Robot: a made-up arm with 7 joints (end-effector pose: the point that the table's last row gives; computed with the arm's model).
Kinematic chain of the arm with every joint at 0, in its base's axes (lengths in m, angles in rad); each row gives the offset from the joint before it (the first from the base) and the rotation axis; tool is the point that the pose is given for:
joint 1: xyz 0 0 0.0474 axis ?
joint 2: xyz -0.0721 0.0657 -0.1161 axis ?
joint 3: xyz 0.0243 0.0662 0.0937 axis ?
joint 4: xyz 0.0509 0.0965 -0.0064 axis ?
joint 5: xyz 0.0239 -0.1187 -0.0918 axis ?
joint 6: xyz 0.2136 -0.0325 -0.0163 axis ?
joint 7: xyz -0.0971 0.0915 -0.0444 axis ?
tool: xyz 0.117 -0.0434 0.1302
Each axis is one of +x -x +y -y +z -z.
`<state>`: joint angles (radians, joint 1 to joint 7).
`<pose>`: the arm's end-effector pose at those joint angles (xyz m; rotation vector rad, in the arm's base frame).
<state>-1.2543 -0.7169 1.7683 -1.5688 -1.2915 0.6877 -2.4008</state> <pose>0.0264 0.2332 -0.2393 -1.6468 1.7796 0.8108</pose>
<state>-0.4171 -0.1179 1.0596 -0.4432 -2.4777 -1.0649 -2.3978</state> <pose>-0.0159 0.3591 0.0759 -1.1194 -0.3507 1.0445</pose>
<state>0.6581 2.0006 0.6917 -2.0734 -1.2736 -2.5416 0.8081</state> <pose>-0.0274 -0.0515 -0.1851 -1.0812 0.6719 -1.8510</pose>
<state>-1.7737 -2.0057 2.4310 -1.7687 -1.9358 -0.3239 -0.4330</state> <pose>0.1143 0.1023 0.0388 0.1169 -0.8052 -1.0964</pose>
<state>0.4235 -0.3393 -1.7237 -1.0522 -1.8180 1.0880 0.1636</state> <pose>-0.1172 0.0500 -0.1202 0.9987 0.9062 -1.3829</pose>
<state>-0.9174 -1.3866 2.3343 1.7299 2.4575 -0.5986 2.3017</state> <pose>0.0435 -0.2003 0.2235 0.2512 -0.5482 -0.2261</pose>
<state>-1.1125 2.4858 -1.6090 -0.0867 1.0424 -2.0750 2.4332</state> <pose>0.3083 0.3150 -0.2774 0.3651 1.0231 0.9140</pose>
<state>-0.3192 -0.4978 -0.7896 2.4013 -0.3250 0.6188 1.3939</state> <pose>0.1108 0.5670 0.0326 2.8280 0.3933 0.9759</pose>
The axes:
joint 1: +z
joint 2: +y
joint 3: -z
joint 4: +x
joint 5: -z
joint 6: -x
joint 7: +x

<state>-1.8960 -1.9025 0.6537 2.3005 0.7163 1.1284 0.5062</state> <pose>0.2780 0.0712 0.3567 0.0920 -1.7306 -0.1314</pose>
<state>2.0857 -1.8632 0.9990 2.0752 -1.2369 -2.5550 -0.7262</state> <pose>0.2195 -0.2550 0.2135 -0.3098 0.5261 -0.3274</pose>
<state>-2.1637 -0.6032 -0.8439 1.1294 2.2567 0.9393 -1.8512</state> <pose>0.2290 -0.1511 -0.4567 0.4124 2.3713 -0.4278</pose>
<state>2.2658 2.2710 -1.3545 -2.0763 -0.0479 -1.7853 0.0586</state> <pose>-0.4895 -0.1420 -0.2526 1.1460 -2.1578 -1.4093</pose>
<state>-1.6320 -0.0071 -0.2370 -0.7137 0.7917 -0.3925 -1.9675</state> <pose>0.1426 -0.3447 0.0624 -1.6317 1.9947 -1.5566</pose>
